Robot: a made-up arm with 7 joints.
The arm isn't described. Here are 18 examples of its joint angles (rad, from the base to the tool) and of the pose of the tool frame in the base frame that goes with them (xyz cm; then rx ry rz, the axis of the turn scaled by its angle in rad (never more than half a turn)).
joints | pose
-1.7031 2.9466 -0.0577 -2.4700 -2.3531 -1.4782 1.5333 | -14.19 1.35 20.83 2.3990 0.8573 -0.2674
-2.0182 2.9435 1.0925 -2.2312 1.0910 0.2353 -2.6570 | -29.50 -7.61 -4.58 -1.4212 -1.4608 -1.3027
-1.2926 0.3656 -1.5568 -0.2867 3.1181 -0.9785 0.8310 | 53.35 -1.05 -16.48 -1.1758 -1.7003 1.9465
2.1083 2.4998 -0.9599 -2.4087 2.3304 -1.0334 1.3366 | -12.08 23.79 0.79 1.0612 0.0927 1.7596
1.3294 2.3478 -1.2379 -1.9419 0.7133 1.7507 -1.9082 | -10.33 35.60 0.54 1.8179 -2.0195 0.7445
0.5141 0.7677 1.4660 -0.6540 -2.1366 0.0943 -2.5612 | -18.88 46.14 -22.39 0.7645 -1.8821 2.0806
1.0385 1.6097 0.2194 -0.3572 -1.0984 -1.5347 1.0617 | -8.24 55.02 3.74 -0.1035 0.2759 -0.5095
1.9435 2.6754 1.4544 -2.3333 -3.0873 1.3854 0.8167 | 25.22 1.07 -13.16 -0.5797 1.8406 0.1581
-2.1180 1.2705 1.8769 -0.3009 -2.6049 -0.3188 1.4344 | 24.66 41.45 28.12 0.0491 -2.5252 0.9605
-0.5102 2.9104 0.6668 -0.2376 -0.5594 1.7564 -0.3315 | -19.36 10.17 51.41 1.3973 0.0037 2.1775
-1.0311 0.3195 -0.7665 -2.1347 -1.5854 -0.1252 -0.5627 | 26.90 -19.02 -1.27 -1.5524 1.4250 0.6281
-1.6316 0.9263 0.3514 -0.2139 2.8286 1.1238 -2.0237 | 45.06 27.26 18.63 -0.6917 -2.9080 -0.2028
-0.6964 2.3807 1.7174 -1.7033 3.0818 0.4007 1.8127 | -27.81 5.39 30.61 -1.6644 -0.0875 -0.7555
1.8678 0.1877 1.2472 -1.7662 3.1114 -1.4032 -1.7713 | -34.48 19.54 8.51 2.3439 0.1145 1.7779
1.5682 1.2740 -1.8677 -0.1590 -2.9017 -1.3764 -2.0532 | -36.90 38.94 15.46 1.5599 1.7828 -1.8269
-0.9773 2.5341 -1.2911 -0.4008 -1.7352 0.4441 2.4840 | -17.88 42.06 31.78 2.4601 -0.5179 0.0292
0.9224 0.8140 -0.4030 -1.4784 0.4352 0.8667 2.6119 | -14.63 20.94 -37.73 0.6817 0.0013 2.3648
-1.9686 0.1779 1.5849 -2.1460 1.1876 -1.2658 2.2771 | 22.87 17.06 16.02 0.4644 -0.1906 1.0635
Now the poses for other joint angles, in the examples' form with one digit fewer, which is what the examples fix.
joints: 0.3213 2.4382 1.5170 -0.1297 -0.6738 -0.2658 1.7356
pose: 9.9 33.7 43.3 0.858 -2.431 0.330
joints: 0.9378 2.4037 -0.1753 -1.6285 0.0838 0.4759 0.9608
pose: 25.1 34.8 -3.9 1.055 -0.188 -0.915
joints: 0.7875 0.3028 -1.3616 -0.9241 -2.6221 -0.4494 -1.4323
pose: -30.4 -9.0 -42.0 0.075 0.890 1.095
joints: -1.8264 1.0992 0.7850 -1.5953 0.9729 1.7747 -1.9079
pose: 5.9 27.6 33.3 1.706 -1.834 -1.229
